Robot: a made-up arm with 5 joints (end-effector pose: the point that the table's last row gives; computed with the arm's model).
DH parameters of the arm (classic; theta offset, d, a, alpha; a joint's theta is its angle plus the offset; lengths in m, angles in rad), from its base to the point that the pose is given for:
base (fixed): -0.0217 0 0.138 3.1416
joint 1: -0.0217 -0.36 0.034 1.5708
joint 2: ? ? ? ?
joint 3: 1.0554 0 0.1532 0
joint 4: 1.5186 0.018 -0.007 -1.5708
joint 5: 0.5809 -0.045 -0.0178 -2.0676
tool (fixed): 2.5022 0.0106 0 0
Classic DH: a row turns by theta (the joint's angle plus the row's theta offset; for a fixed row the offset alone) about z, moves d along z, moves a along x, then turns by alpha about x.
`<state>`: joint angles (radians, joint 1 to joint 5).
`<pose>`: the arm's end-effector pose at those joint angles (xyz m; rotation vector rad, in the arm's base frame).
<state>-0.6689 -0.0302 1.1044 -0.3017 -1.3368</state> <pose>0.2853 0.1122 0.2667 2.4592 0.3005 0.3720</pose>
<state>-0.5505 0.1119 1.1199 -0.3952 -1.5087</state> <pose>0.2837 0.0843 0.2464 2.5463 0.0396 0.1312</pose>
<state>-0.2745 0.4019 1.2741 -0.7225 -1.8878</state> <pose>0.2429 0.0249 0.2157 2.6217 -0.6369 -0.3591</pose>
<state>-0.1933 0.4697 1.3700 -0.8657 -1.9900</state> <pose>0.2213 0.0122 0.2152 2.6130 -0.8461 -0.4740</pose>
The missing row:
joint 2: -1.0031 0 0.0818 0
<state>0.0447 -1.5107 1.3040 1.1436 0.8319</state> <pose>0.3035 0.0237 0.4025 0.8402 1.2148 0.6871</pose>
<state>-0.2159 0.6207 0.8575 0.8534 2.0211</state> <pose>0.2076 0.0483 0.2036 -0.0597 -2.6920 -1.1907</pose>
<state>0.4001 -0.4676 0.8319 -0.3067 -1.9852</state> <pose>0.3515 -0.0945 0.3773 2.4163 -1.8079 0.7147</pose>
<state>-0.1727 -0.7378 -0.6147 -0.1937 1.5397</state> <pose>0.1873 0.0442 0.6384 -0.6579 -0.8386 0.5085</pose>
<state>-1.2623 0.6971 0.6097 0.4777 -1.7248</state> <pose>0.1822 0.1291 0.1847 1.7407 0.7503 -0.4455</pose>
